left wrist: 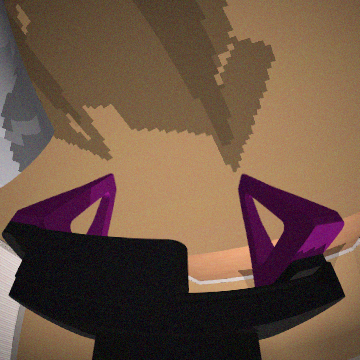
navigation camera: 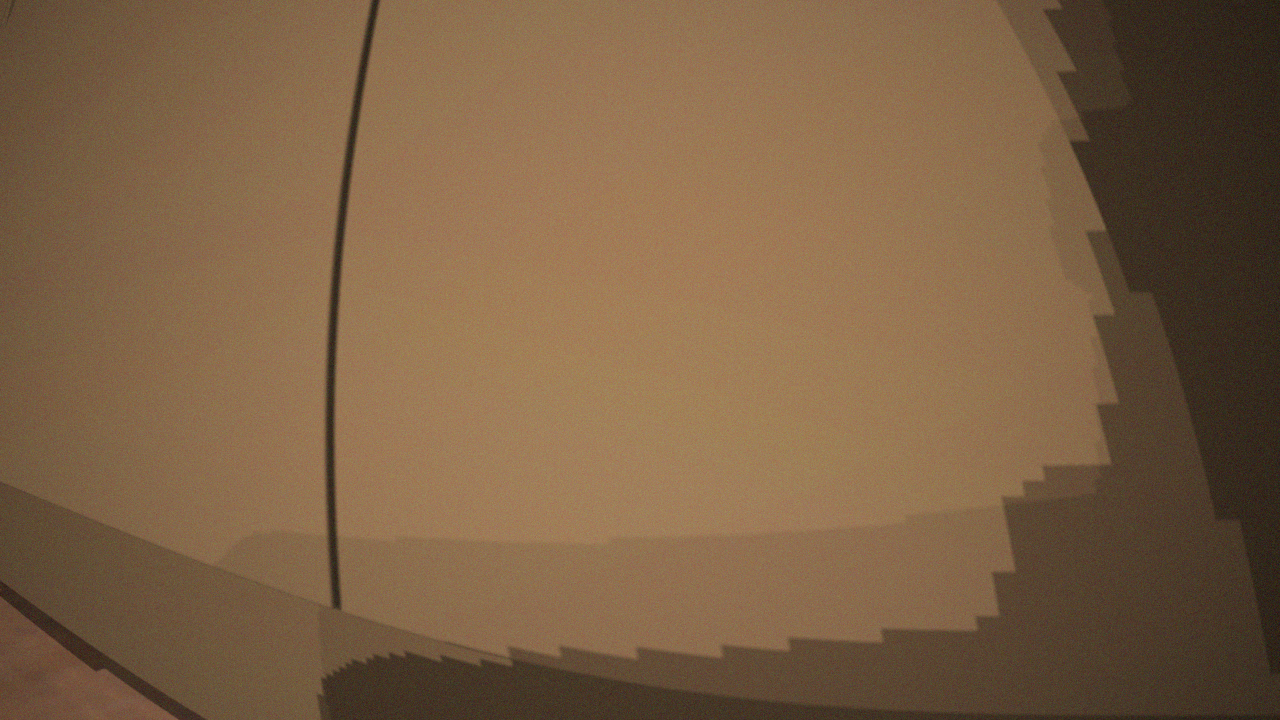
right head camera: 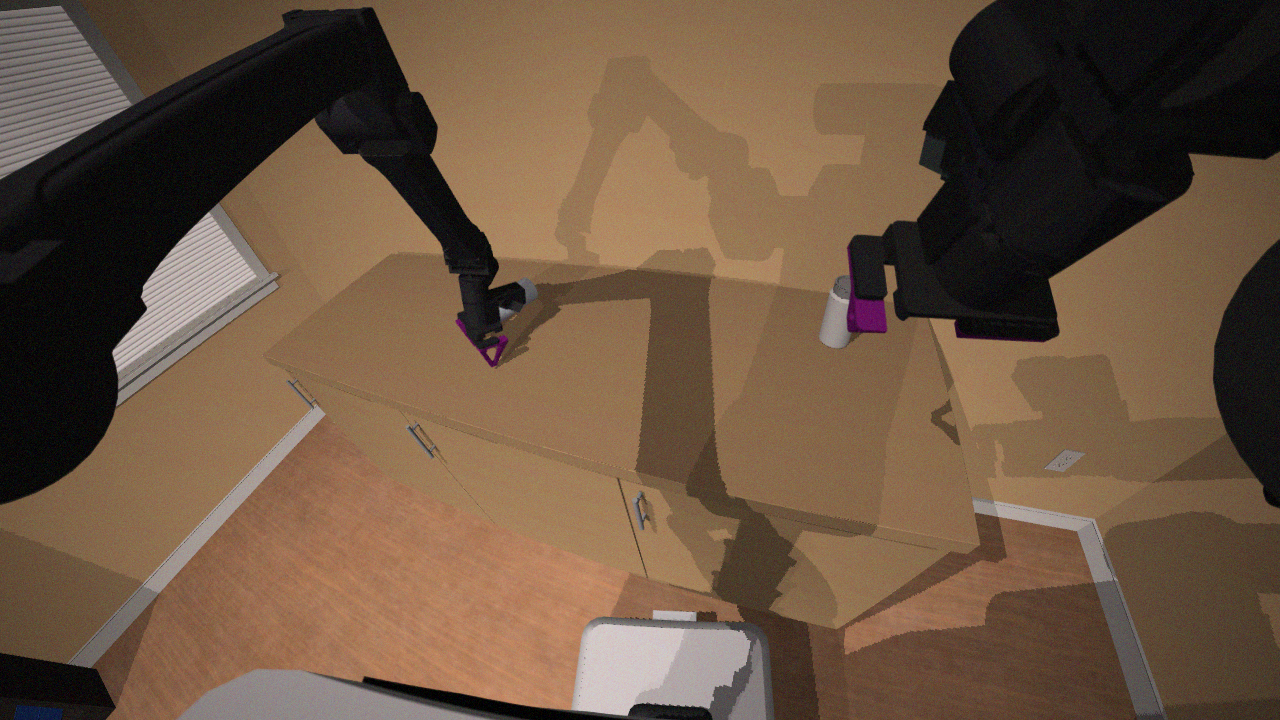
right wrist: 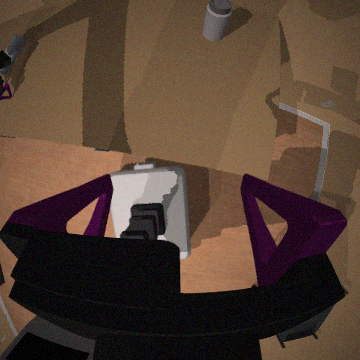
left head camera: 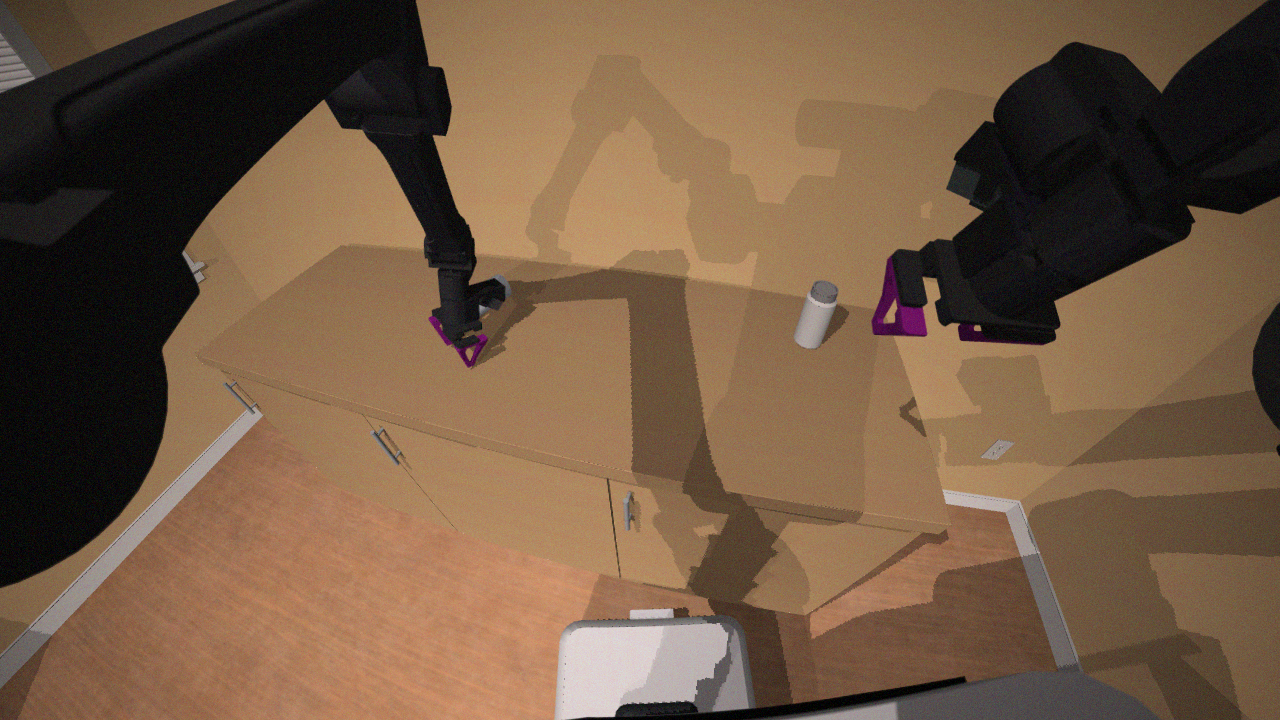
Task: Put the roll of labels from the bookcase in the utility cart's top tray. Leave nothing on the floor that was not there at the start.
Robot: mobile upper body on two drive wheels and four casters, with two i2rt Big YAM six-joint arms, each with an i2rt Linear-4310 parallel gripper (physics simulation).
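Places are measured from the left arm's base along level axes (x back, y right, z up), in centimetres.
Pixels of known places: left gripper, fingertip midpoint: (left wrist: 176,180) (right head camera: 485,355) (right wrist: 6,91) (left head camera: 459,355); right gripper, fingertip midpoint: (right head camera: 903,327) (right wrist: 176,180) (left head camera: 918,331).
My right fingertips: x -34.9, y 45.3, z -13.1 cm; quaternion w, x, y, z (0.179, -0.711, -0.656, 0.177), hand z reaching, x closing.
Observation:
Behind a point stands the place of what it marks.
My left gripper (left head camera: 453,344) @(y -19.4, x -70.7, z -48.6 cm) (right head camera: 478,344) @(y -19.4, x -70.7, z -48.6 cm) (left wrist: 176,180) @(y -19.4, x -70.7, z -48.6 cm) is open and empty, low over the left part of a long wooden cabinet (left head camera: 554,402) (right head camera: 572,402) (right wrist: 45,115). A white-grey cylinder (left head camera: 503,286) (right head camera: 528,290) @(y -13.8, x -91.3, z -45.2 cm) (left wrist: 15,125) @(y -20.8, x -81.0, z -45.9 cm) (right wrist: 15,46) @(y -15.1, x -89.2, z -45.6 cm) lies on the cabinet beside this gripper, outside its fingers and partly hidden by it. I cannot tell whether the cylinder is the roll of labels. My right gripper (left head camera: 944,333) @(y 45.3, x -34.9, z -13.1 cm) (right head camera: 926,329) @(y 45.3, x -34.9, z -13.1 cm) (right wrist: 176,180) @(y 45.3, x -34.9, z -13.1 cm) is open and empty, raised at the right. I cannot make out a bookcase or a utility cart tray.
A white bottle with a grey cap (left head camera: 814,317) @(y 56.9, x -72.5, z -41.0 cm) (right head camera: 835,317) @(y 56.7, x -72.6, z -41.8 cm) (right wrist: 216,22) @(y 58.1, x -72.0, z -40.5 cm) stands upright on the cabinet's right part. A white rounded box (left head camera: 608,662) @(y 10.2, x -20.7, z -115.0 cm) (right head camera: 626,662) @(y 10.1, x -20.1, z -115.0 cm) (right wrist: 125,190) @(y 9.8, x -19.5, z -115.0 cm) is in front of the cabinet. Cabinet doors (navigation camera: 626,313) @(y 22.8, x -43.9, z -116.6 cm) fill much of the navigation view. Walls stand behind and beside the cabinet.

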